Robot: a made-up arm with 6 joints.
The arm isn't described. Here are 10 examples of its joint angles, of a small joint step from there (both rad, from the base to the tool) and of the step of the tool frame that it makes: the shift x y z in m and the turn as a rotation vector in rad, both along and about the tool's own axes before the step.
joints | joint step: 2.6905 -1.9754 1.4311 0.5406 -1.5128 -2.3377 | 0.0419 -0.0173 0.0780 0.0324 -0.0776 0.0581
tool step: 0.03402 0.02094 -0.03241 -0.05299 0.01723 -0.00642
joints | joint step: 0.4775 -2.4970 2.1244 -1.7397 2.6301 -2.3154 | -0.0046 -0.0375 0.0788 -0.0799 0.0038 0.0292
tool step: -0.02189 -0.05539 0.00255 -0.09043 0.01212 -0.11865
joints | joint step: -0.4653 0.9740 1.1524 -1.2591 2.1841 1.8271 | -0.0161 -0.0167 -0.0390 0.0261 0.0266 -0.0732
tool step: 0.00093 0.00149 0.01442 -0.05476 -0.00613 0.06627
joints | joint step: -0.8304 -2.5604 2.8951 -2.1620 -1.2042 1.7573 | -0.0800 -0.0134 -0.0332 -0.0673 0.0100 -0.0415
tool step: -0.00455 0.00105 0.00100 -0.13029 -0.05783 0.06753
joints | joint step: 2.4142 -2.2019 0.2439 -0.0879 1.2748 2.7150 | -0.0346 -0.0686 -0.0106 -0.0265 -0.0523 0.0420
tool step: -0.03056 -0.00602 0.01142 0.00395 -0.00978 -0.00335
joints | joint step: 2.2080 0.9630 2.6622 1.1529 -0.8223 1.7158 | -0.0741 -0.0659 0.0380 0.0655 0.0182 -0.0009
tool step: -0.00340 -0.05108 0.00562 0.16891 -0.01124 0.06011
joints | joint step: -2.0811 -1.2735 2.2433 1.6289 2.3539 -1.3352 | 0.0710 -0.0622 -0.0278 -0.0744 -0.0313 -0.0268
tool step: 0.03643 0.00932 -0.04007 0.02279 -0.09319 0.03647
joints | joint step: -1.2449 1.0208 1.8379 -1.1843 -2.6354 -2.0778 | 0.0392 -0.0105 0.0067 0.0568 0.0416 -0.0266
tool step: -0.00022 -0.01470 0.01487 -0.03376 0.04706 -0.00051
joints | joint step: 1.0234 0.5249 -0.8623 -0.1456 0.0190 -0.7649 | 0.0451 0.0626 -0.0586 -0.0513 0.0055 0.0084
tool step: -0.02751 -0.03025 0.00834 0.06846 -0.05832 0.07308
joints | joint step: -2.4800 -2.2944 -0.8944 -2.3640 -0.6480 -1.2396 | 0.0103 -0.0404 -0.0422 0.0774 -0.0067 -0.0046
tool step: 0.00754 -0.00021 -0.00964 -0.01596 -0.05016 -0.03671
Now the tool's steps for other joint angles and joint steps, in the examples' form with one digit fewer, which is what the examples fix.
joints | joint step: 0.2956 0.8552 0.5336 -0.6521 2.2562 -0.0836 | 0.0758 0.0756 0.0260 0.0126 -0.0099 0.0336
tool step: 0.0340 -0.0049 -0.0396 0.0806 0.0333 0.0351
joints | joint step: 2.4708 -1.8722 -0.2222 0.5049 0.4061 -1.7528 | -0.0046 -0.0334 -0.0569 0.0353 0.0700 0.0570
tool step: -0.0030 -0.0128 -0.0058 0.0669 -0.0003 -0.0807
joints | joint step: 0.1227 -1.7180 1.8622 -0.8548 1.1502 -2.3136 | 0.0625 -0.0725 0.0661 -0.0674 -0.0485 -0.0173
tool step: -0.0283 0.0037 0.0718 0.0094 0.1140 0.0579
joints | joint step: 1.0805 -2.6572 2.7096 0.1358 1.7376 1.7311 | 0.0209 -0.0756 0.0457 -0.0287 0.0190 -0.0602
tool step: -0.0009 0.0337 0.0490 0.0070 -0.0771 0.1315
